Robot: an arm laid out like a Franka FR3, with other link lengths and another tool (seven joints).
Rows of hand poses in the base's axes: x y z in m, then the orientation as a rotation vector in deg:
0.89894 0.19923 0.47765 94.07 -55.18 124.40
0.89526 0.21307 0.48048 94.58 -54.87 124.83
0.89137 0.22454 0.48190 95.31 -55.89 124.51
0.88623 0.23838 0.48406 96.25 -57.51 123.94
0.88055 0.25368 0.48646 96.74 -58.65 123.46
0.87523 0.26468 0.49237 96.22 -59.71 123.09
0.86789 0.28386 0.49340 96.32 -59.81 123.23
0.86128 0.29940 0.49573 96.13 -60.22 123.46
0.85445 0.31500 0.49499 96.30 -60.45 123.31
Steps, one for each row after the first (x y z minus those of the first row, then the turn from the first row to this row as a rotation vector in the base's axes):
-0.00368 0.01384 0.00283 0.05 -0.03 0.62
-0.00757 0.02531 0.00425 0.98 0.22 0.72
-0.01271 0.03915 0.00641 2.36 0.57 0.72
-0.01839 0.05445 0.00881 3.25 0.80 0.57
-0.02371 0.06545 0.01472 3.73 0.65 -0.12
-0.03105 0.08463 0.01575 3.85 0.58 0.01
-0.03766 0.10017 0.01808 4.10 0.29 -0.02
-0.04449 0.11577 0.01734 4.30 0.39 -0.04

